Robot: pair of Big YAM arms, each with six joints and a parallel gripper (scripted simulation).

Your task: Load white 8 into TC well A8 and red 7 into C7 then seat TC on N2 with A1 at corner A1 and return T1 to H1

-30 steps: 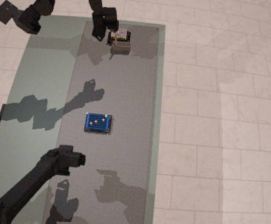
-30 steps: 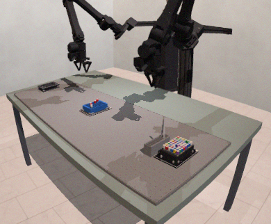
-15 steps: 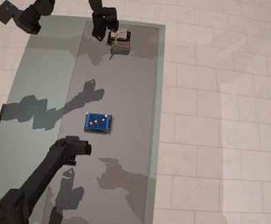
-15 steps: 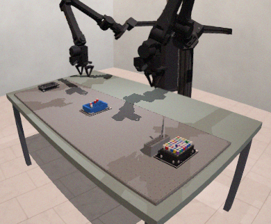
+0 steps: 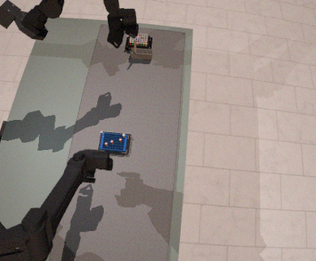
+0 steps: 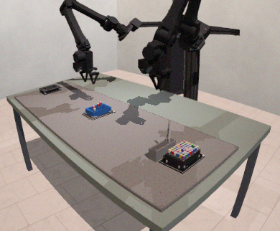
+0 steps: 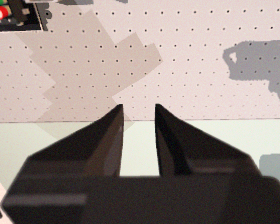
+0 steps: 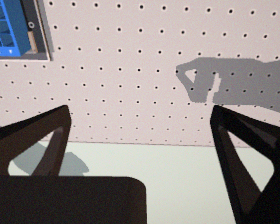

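Right now my right hand is 18 cm to the right of the tube carrier, 13 cm above it and 3 cm short of it. The rest, counted from my right hand: holder 75 cm to the left, 13 cm below, 3 cm ahead; then raised nest 49 cm to the right, 15 cm ahead, 12 cm below.
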